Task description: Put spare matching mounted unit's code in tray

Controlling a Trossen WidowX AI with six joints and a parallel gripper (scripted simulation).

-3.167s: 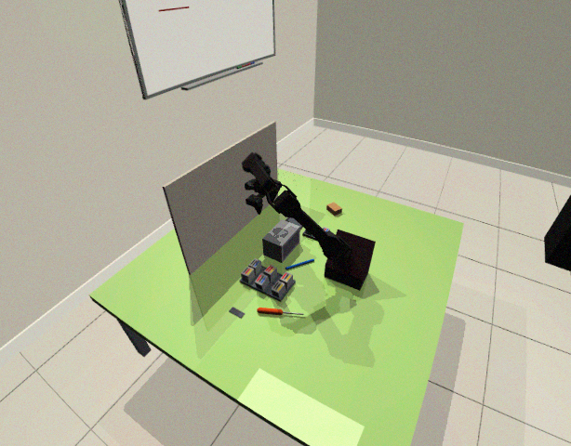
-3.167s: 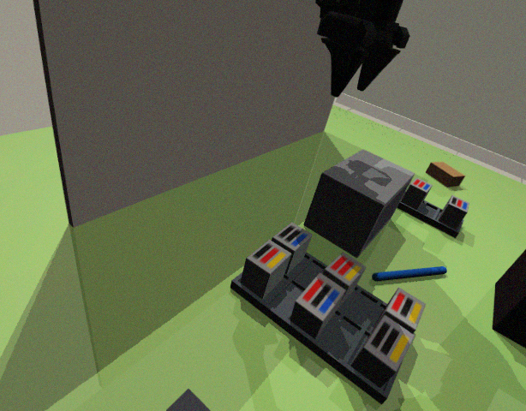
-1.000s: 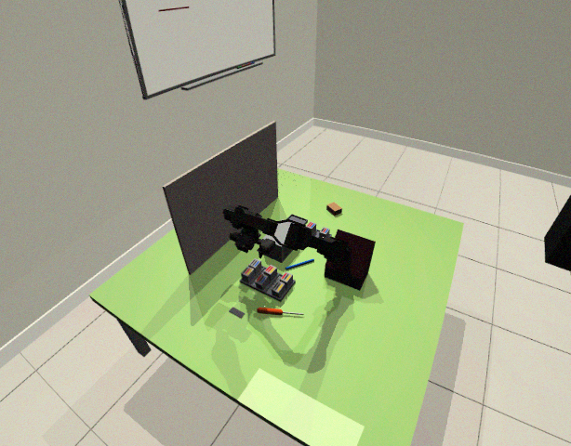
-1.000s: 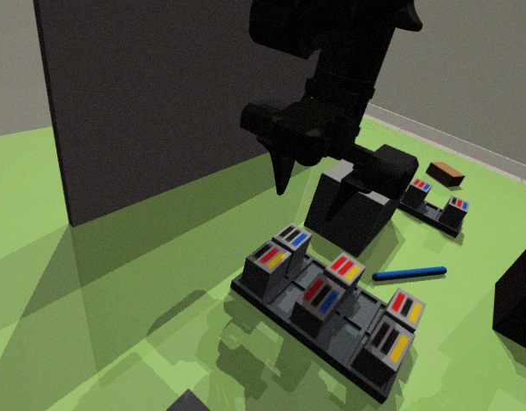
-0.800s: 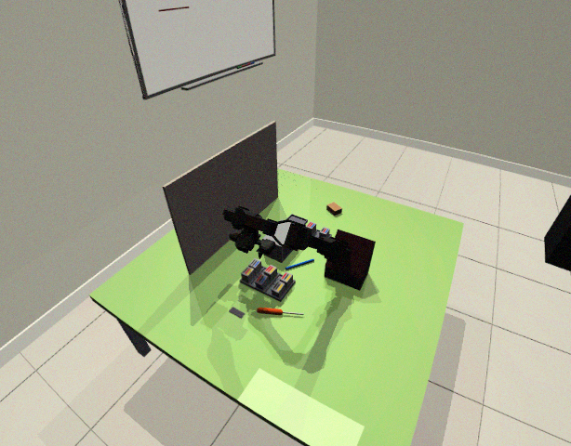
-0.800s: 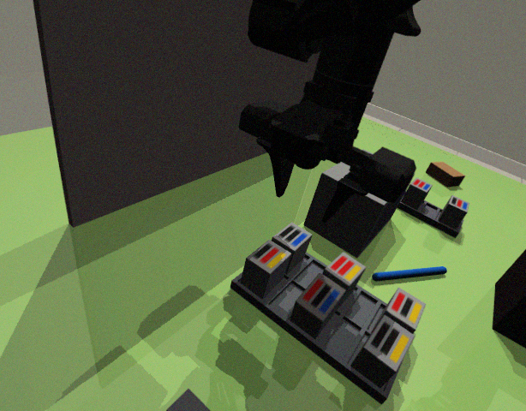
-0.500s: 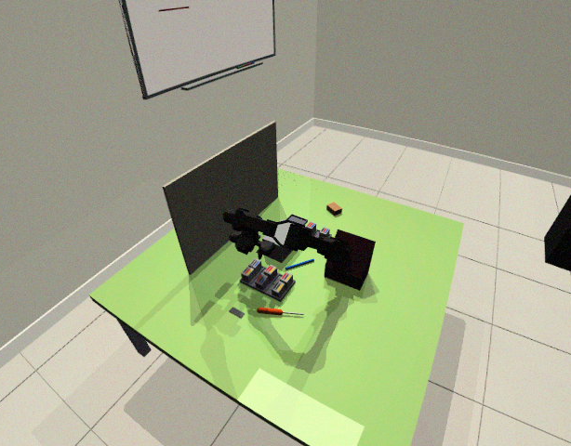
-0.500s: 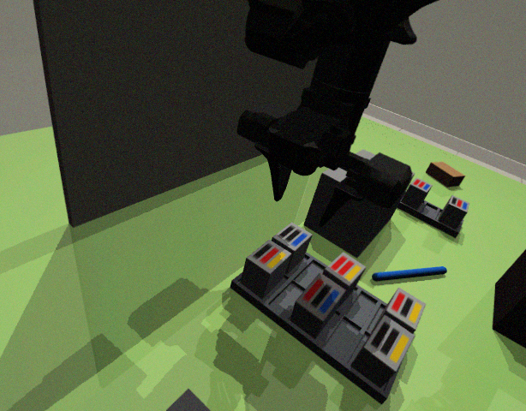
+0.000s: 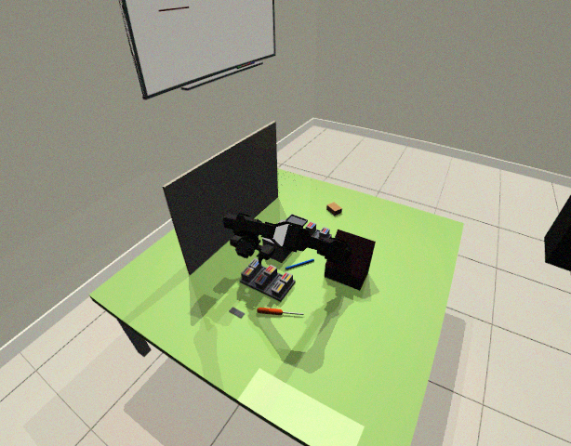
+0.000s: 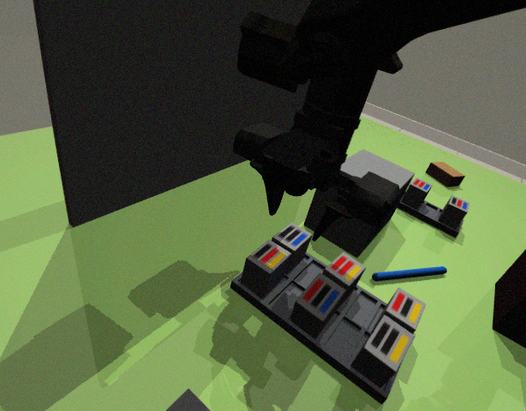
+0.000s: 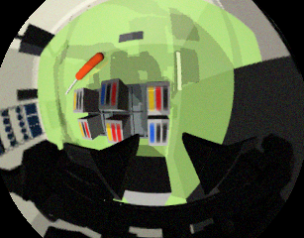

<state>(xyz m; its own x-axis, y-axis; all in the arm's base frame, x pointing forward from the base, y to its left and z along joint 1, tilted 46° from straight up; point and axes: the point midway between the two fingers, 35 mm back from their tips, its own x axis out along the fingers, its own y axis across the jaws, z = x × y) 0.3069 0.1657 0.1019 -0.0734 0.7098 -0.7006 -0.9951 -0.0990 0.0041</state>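
My gripper tip is 3 cm short of the dark tray, 36 cm to the left of it and 6 cm above it. From my gripper tip the other things lie so: brown block (9 cm behind, 58 cm to the right, 5 cm below); then blue pen (14 cm behind, 14 cm to the right, 6 cm below).
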